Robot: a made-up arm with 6 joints.
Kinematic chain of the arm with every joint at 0, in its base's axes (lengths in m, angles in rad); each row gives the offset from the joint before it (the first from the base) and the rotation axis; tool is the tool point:
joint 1: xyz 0 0 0.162 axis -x
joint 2: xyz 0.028 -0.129 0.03 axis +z
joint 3: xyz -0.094 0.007 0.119 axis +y
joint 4: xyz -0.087 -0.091 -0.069 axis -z
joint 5: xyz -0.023 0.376 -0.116 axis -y
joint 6: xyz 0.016 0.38 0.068 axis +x
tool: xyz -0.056 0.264 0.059
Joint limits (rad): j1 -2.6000..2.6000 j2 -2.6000..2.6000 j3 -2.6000..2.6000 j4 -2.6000..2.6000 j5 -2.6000..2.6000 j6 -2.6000..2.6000
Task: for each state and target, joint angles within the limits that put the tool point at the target. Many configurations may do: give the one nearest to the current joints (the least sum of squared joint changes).
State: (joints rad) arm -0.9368 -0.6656 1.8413 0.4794 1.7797 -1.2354
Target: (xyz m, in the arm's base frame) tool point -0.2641 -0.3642 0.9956
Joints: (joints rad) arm -1.3195 0.0048 1.6314 -0.3876 1.6466 -0.8155
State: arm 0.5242 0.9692 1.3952 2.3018 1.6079 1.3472
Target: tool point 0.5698 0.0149 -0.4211
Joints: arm -0.1248 1.3930 0.9333 2.4214 1.5716 0.8986
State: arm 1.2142 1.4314 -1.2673 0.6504 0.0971 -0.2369
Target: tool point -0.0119 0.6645 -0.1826
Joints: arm 0.9373 1.0109 -0.6225 1.0261 0.1481 -0.8881
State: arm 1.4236 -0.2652 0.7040 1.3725 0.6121 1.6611
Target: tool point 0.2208 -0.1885 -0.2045
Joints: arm 1.4669 -0.0359 0.9496 1.1707 0.8708 1.4654
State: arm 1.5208 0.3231 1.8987 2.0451 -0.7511 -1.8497
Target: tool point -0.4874 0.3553 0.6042
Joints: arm 2.2936 0.3848 2.3522 2.0337 -0.7454 -2.4439
